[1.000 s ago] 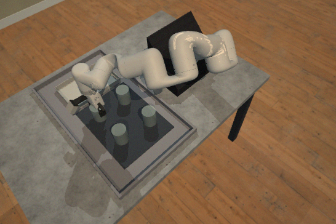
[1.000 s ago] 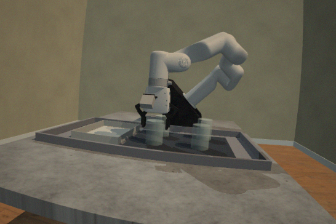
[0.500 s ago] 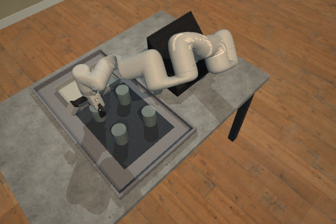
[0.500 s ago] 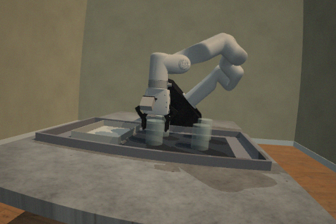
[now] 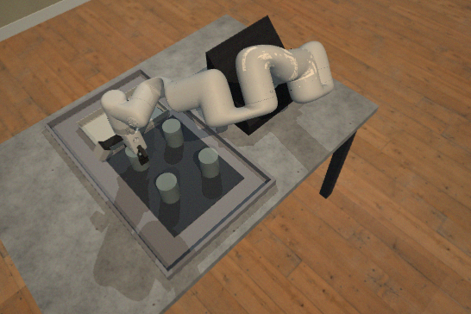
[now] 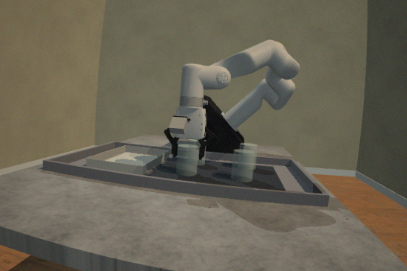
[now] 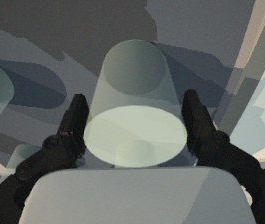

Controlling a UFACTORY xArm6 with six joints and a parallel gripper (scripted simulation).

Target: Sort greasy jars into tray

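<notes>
The dark mat lies 90 mm to the left of my hand, 80 mm behind it and 60 mm below it. From my hand the other things lie so: cream tray: 230 mm to the right, 60 mm below, 50 mm behind.
</notes>
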